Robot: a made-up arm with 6 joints.
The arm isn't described. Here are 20 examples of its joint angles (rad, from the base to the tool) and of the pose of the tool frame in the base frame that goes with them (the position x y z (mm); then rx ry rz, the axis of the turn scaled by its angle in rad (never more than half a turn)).
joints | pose
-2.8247 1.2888 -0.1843 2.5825 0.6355 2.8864 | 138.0 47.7 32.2 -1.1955 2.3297 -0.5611
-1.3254 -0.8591 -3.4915 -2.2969 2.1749 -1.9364 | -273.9 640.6 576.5 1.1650 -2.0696 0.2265
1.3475 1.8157 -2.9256 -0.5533 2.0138 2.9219 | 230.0 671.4 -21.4 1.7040 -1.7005 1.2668
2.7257 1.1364 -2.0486 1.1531 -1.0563 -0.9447 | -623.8 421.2 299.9 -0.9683 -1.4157 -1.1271
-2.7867 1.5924 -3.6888 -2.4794 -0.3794 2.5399 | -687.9 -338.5 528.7 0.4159 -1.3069 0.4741
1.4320 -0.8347 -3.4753 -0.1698 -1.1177 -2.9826 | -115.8 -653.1 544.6 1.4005 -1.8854 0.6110
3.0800 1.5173 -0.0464 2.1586 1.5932 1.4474 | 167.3 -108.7 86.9 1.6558 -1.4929 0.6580
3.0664 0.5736 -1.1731 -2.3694 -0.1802 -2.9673 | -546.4 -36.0 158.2 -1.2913 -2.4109 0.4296
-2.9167 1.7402 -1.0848 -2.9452 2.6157 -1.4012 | -263.5 -32.9 -210.7 -0.8945 -0.9673 1.5057
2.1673 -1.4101 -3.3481 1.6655 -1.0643 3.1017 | 521.8 -510.5 354.4 -1.1706 1.1258 -1.1372
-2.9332 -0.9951 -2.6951 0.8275 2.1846 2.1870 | 479.6 -9.4 949.0 -0.9817 -1.9971 1.7579
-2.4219 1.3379 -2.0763 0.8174 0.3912 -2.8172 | -627.8 -511.6 20.5 2.5746 -0.4101 -0.0847
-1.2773 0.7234 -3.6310 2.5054 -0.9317 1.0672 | 26.1 -389.2 959.9 1.1402 0.2274 -0.8181
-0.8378 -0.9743 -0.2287 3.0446 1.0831 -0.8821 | 239.1 -256.9 521.3 -0.1339 0.9614 -1.6071
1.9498 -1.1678 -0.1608 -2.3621 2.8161 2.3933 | 39.7 134.7 624.6 -0.4773 1.3513 -2.2219
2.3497 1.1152 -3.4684 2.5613 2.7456 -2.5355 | -351.7 255.8 832.9 1.7283 1.0185 0.0141
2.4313 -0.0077 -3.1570 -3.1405 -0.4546 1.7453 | -62.0 53.2 1167.4 0.1757 -0.4910 -2.0671
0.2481 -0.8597 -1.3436 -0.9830 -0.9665 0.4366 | -2.4 125.7 998.3 -0.0730 -1.1779 -2.8288
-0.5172 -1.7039 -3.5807 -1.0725 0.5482 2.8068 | -652.2 388.4 -40.2 1.0641 -1.5913 -0.8515
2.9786 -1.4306 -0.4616 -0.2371 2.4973 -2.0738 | -66.8 44.9 536.9 -2.0350 1.6733 -0.6213
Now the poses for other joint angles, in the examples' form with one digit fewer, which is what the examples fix.
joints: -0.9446 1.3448 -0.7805 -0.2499 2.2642 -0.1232
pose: 8 -73 21 -0.438 -0.034 2.236
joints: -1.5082 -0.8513 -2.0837 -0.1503 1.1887 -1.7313
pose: -18 113 1158 1.395 0.079 -0.225
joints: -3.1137 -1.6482 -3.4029 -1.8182 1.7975 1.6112
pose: 748 150 93 -1.377 1.527 1.623
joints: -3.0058 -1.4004 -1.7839 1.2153 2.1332 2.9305
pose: 391 -85 905 1.668 1.690 -1.148
